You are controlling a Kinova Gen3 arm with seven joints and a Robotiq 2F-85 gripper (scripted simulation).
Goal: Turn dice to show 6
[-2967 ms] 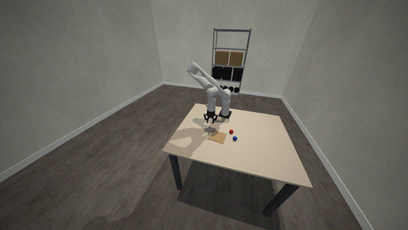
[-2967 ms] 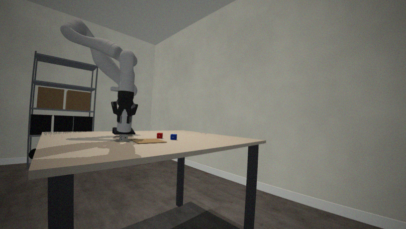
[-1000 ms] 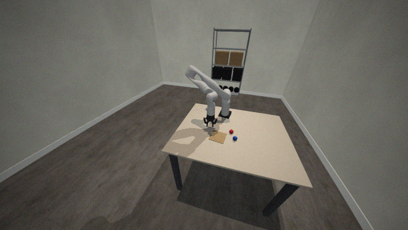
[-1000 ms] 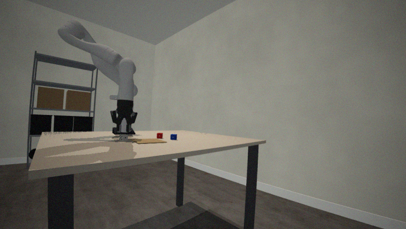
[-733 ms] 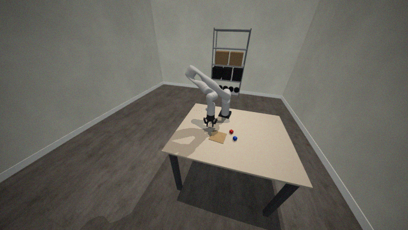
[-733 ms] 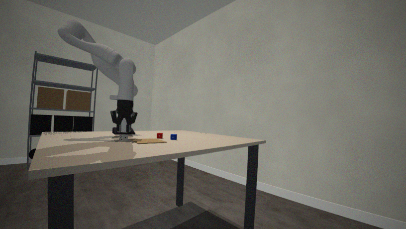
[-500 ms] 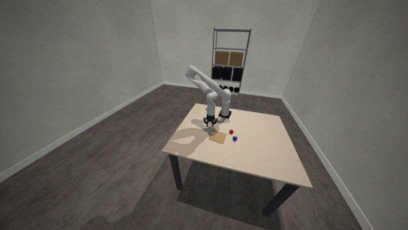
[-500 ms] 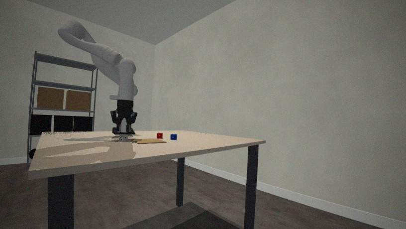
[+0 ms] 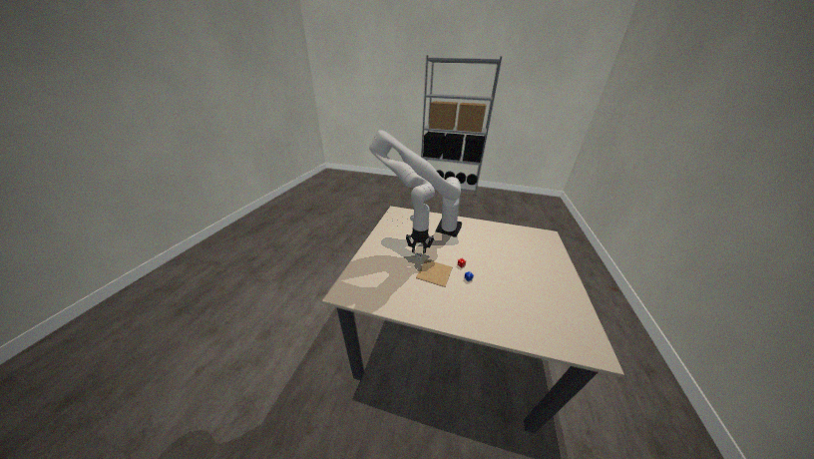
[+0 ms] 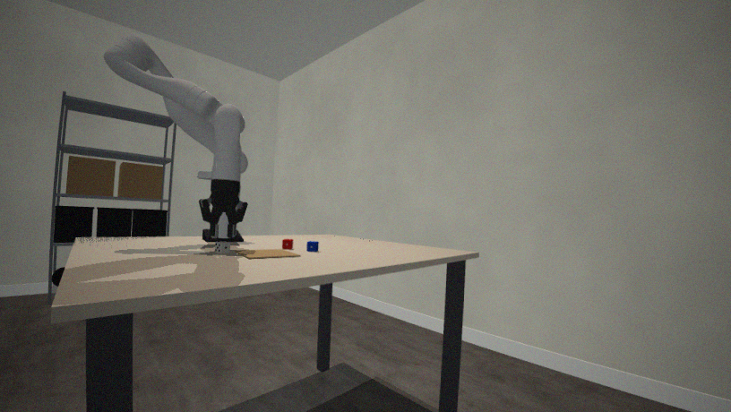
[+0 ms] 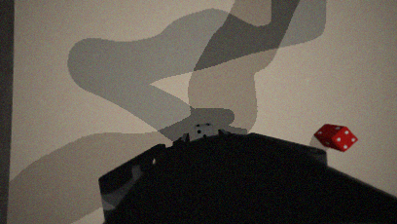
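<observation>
Right now my hand is 4 cm above the white die. Also, from my hand: tan mat: 7 cm ahead, 10 cm to the left, 6 cm below; blue die: 5 cm ahead, 26 cm to the left, 4 cm below; red die: 3 cm behind, 22 cm to the left, 4 cm below.
</observation>
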